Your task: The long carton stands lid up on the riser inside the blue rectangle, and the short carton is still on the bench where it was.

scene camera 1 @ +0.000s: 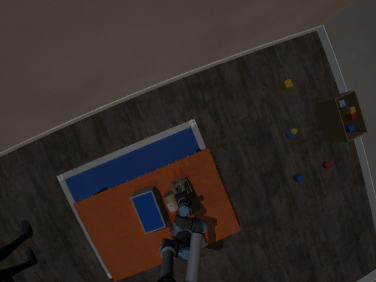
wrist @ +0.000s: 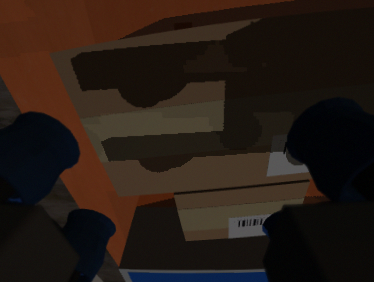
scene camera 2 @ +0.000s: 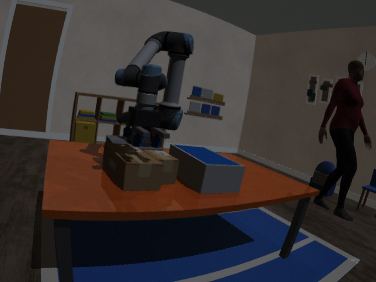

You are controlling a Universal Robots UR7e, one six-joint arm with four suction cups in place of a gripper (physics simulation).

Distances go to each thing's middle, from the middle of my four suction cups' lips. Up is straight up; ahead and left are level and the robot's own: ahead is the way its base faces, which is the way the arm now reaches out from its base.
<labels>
I see my suction cup 13 cm above the long carton (scene camera 2: 133, 169), 6 cm past it and 1 cm to the left of it. Round my suction cup: short carton (wrist: 234, 212) 13 cm below, 12 cm to the left, 6 cm behind; then grey riser (scene camera 2: 206, 171) 34 cm to the left, 12 cm below, 6 cm behind.
</labels>
